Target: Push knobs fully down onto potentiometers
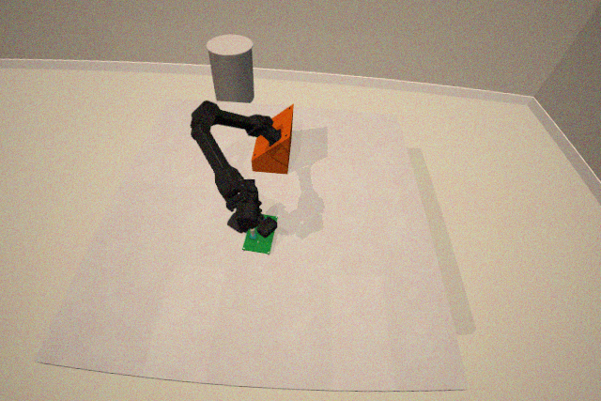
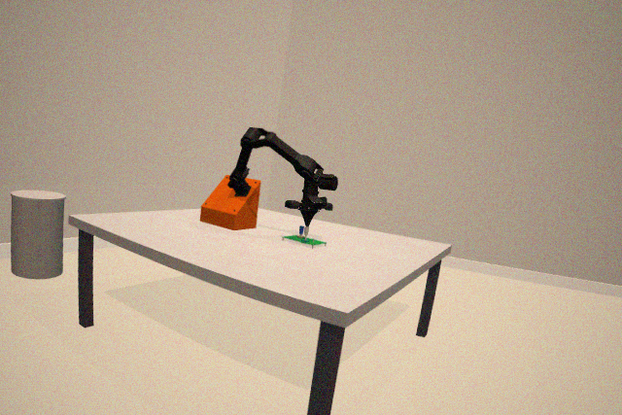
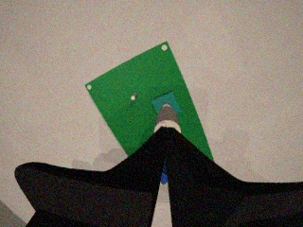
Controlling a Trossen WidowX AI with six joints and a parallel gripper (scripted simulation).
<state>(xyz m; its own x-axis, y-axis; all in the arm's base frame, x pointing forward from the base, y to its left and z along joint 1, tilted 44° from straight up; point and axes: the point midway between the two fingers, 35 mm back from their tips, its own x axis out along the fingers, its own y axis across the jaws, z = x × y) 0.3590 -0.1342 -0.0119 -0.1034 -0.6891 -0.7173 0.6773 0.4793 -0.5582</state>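
My gripper tip is now 4 cm past the blue knob, 4 cm to the right of it and 2 cm above it. Round my gripper tip: white round knob: 1 cm below.
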